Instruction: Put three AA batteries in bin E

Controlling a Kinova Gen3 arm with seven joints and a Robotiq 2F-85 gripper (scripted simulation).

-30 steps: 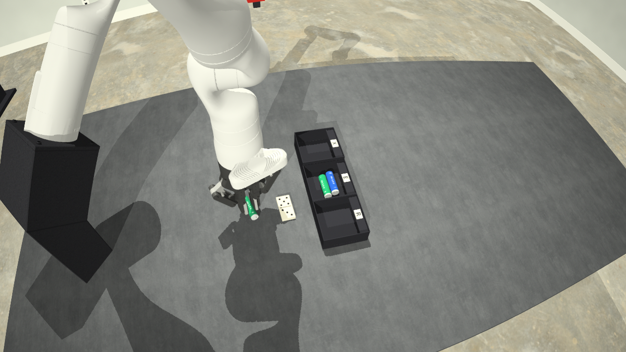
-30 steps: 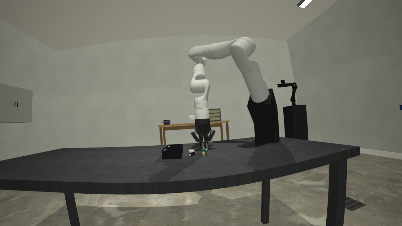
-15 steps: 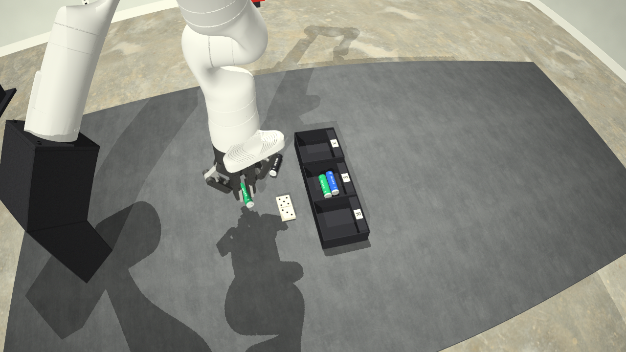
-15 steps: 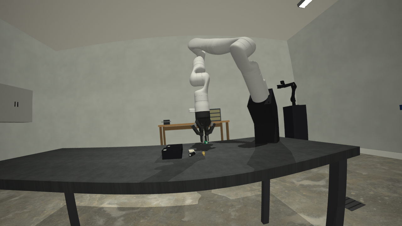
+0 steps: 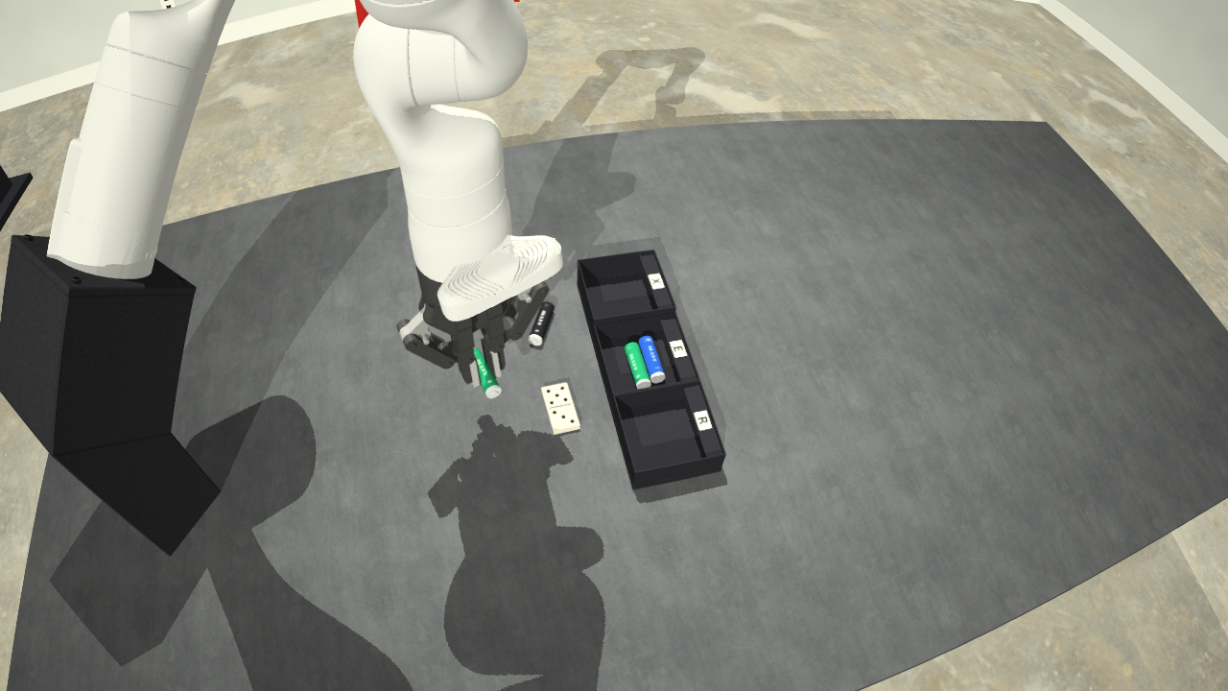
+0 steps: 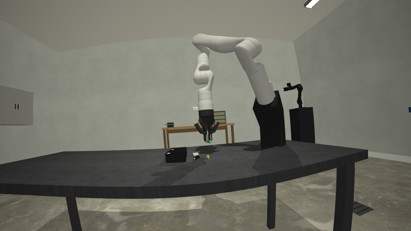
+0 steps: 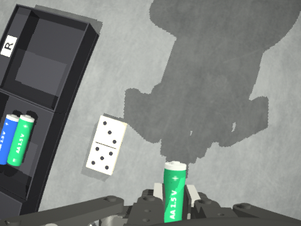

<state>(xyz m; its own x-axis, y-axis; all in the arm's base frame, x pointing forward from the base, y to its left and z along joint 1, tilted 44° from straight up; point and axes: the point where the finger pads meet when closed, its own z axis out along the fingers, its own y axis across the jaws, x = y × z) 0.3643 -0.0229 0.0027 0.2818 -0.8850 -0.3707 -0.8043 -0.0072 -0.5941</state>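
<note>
My hand is 150 mm short of the black bin marked E, 30 mm to the right of it and 60 mm above it. Round my hand: small yellow piece: 10 mm ahead, 100 mm to the left, 80 mm below; white domino: 70 mm ahead, 10 mm to the right, 80 mm below; black AA battery: 60 mm ahead, 100 mm to the left, 70 mm below.
</note>
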